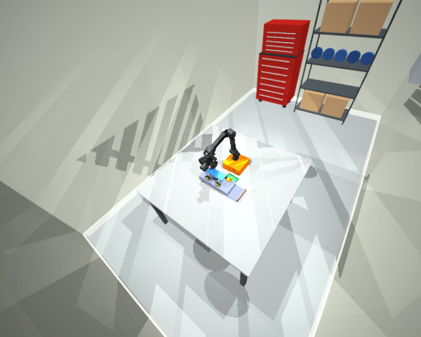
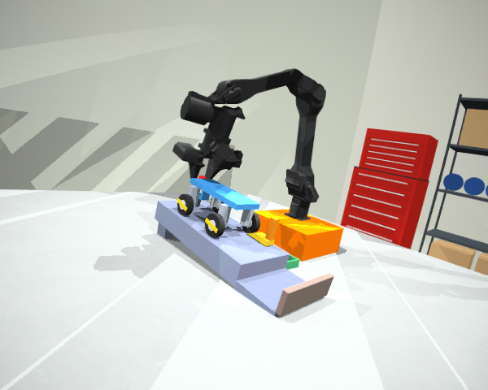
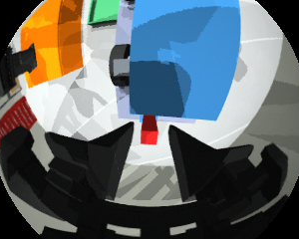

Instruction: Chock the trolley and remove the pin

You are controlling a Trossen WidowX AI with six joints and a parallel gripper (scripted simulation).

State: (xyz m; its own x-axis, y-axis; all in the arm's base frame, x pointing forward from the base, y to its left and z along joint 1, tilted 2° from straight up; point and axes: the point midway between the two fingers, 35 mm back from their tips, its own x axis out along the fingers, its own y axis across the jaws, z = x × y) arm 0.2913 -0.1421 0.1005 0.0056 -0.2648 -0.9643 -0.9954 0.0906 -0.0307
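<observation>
My gripper tip is 10 mm above the stop pin. From my gripper tip the other things lie so: yellow chock: 20 mm behind, 220 mm to the left, 60 mm below; grey-blue ramp: 30 mm ahead, 120 mm to the left, 100 mm below; trolley: 30 mm ahead, 110 mm to the left, 30 mm below.
</observation>
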